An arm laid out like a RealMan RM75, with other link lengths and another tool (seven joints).
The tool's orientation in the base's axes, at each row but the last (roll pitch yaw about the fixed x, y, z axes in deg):
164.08, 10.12, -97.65
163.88, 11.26, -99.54
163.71, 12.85, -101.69
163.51, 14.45, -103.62
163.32, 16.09, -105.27
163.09, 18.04, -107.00
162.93, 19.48, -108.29
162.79, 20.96, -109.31
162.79, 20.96, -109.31
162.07, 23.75, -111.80
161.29, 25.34, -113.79
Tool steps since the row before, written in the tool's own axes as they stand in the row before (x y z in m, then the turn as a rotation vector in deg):
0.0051, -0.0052, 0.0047, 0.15, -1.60, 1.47
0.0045, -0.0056, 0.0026, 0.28, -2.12, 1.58
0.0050, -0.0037, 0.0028, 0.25, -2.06, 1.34
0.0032, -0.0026, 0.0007, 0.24, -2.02, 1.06
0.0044, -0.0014, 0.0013, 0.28, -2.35, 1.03
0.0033, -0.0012, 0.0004, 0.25, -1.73, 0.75
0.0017, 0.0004, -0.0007, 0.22, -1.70, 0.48
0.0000, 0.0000, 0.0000, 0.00, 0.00, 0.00
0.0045, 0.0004, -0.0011, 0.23, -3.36, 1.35
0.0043, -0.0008, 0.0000, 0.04, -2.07, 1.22
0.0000, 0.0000, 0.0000, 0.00, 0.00, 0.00
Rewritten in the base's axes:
0.0031, -0.0044, -0.0067, 1.15, 0.03, -1.85
0.0040, -0.0043, -0.0049, 1.60, -0.13, -2.12
0.0019, -0.0045, -0.0047, 1.60, -0.16, -1.87
0.0016, -0.0032, -0.0022, 1.63, -0.23, -1.60
-0.0001, -0.0039, -0.0028, 1.94, -0.33, -1.67
0.0001, -0.0031, -0.0017, 1.42, -0.29, -1.24
-0.0008, -0.0017, 0.0002, 1.44, -0.36, -0.98
0.0000, 0.0000, 0.0000, 0.00, 0.00, 0.00
-0.0016, -0.0043, -0.0005, 2.85, -0.36, -2.21
-0.0007, -0.0038, -0.0020, 1.74, 0.05, -1.66
0.0000, 0.0000, 0.0000, 0.00, 0.00, 0.00

